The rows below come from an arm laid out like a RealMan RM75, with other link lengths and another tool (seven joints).
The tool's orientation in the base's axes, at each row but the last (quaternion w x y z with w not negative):
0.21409, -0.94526, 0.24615, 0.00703
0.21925, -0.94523, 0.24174, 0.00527
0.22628, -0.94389, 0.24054, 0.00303
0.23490, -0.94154, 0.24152, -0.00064
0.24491, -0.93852, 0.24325, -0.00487
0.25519, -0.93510, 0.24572, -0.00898
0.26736, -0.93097, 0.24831, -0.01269
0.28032, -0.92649, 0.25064, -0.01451
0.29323, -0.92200, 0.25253, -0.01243
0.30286, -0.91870, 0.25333, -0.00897
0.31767, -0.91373, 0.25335, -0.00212
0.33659, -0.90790, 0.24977, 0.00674
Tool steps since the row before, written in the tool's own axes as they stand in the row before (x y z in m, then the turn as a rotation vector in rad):
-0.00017, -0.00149, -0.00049, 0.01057, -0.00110, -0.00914
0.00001, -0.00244, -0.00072, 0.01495, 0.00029, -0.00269
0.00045, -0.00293, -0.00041, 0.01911, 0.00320, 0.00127
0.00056, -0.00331, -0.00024, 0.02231, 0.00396, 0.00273
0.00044, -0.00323, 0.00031, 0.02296, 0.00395, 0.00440
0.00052, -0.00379, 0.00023, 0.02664, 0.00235, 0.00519
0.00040, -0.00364, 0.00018, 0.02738, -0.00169, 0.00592
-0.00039, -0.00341, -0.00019, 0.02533, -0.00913, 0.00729
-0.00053, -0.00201, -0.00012, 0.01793, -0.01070, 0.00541
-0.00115, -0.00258, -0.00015, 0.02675, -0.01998, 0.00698
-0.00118, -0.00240, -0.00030, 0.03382, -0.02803, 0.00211
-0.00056, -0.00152, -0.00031, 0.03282, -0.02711, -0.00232
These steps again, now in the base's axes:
0.00050, 0.00105, 0.00106, 0.00896, -0.00775, 0.00749
0.00106, 0.00162, 0.00165, 0.01281, -0.00815, 0.00058
0.00169, 0.00191, 0.00156, 0.01557, -0.01061, -0.00469
0.00197, 0.00220, 0.00162, 0.01822, -0.01201, -0.00669
0.00189, 0.00240, 0.00117, 0.01901, -0.01153, -0.00822
0.00221, 0.00271, 0.00157, 0.02309, -0.01167, -0.00854
0.00204, 0.00257, 0.00164, 0.02569, -0.00869, -0.00721
0.00118, 0.00253, 0.00200, 0.02752, -0.00169, -0.00421
0.00044, 0.00159, 0.00127, 0.02147, 0.00191, -0.00087
0.00016, 0.00223, 0.00173, 0.03369, 0.00501, 0.00185
0.00003, 0.00198, 0.00182, 0.04277, 0.00429, 0.00931
0.00016, 0.00105, 0.00126, 0.04078, 0.00142, 0.01235

